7 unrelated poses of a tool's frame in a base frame.
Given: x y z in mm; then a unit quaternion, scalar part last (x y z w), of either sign.
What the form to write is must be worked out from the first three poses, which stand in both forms.
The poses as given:
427 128 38 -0.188 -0.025 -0.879 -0.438
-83 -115 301 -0.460 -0.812 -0.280 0.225
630 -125 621 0.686 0.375 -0.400 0.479
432 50 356 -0.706 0.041 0.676 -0.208
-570 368 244 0.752 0.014 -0.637 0.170
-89 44 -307 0.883 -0.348 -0.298 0.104
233 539 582 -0.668 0.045 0.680 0.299
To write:
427 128 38 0.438 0.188 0.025 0.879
-83 -115 301 0.225 -0.460 -0.812 -0.280
630 -125 621 0.479 0.686 0.375 -0.400
432 50 356 0.208 0.706 -0.041 -0.676
-570 368 244 0.170 0.752 0.014 -0.637
-89 44 -307 0.104 0.883 -0.348 -0.298
233 539 582 0.299 -0.668 0.045 0.680

